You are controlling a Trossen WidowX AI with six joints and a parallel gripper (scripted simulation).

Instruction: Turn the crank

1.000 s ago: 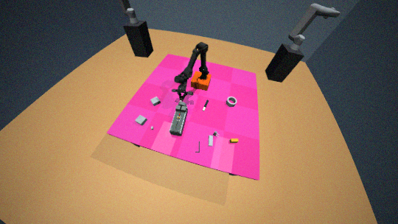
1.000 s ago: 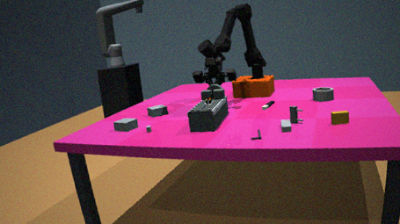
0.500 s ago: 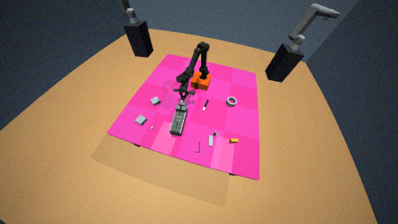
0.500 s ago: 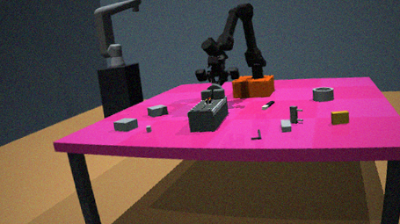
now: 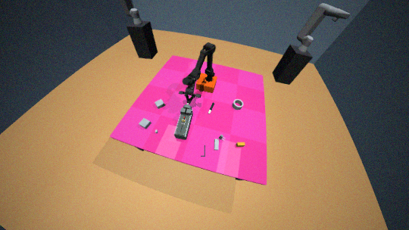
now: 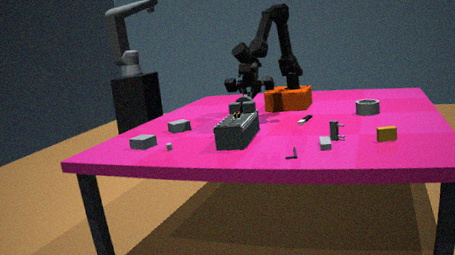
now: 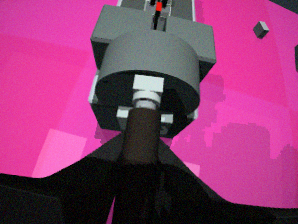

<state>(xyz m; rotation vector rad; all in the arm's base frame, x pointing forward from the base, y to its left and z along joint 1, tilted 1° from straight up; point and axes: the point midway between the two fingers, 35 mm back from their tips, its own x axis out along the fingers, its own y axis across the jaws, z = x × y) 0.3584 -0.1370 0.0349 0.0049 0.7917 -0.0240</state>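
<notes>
Right now my gripper tip is 140 mm short of the red pointer and 10 mm above it. The rest, counted from my gripper tip: small cube 270 mm ahead, 220 mm to the right, 90 mm below; black-and-white stick 200 mm to the left, 90 mm below, 50 mm behind; dark crank handle 20 mm behind, 20 mm above.
</notes>
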